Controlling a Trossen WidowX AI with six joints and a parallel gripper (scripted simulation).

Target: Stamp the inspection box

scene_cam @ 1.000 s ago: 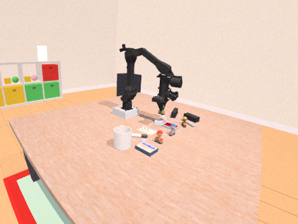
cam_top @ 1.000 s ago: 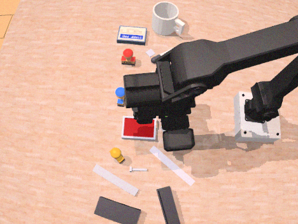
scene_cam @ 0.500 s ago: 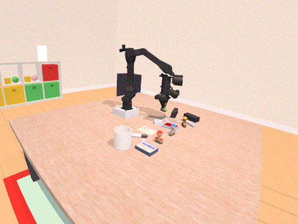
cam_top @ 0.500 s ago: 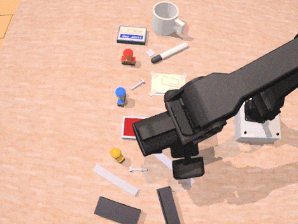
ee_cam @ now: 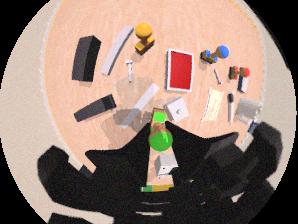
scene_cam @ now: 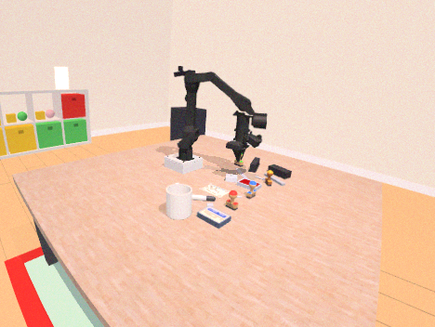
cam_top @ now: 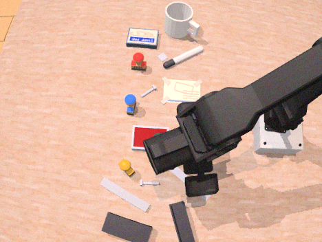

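Right now my gripper tip is 100 mm short of the red ink pad, 50 mm to the left of it and 70 mm above it. Round my gripper tip: cream card (30 mm ahead, 190 mm to the right, 80 mm below); then yellow-knobbed stamp (140 mm ahead, 40 mm to the left, 60 mm below); then green-knobbed stamp (right at my gripper tip).
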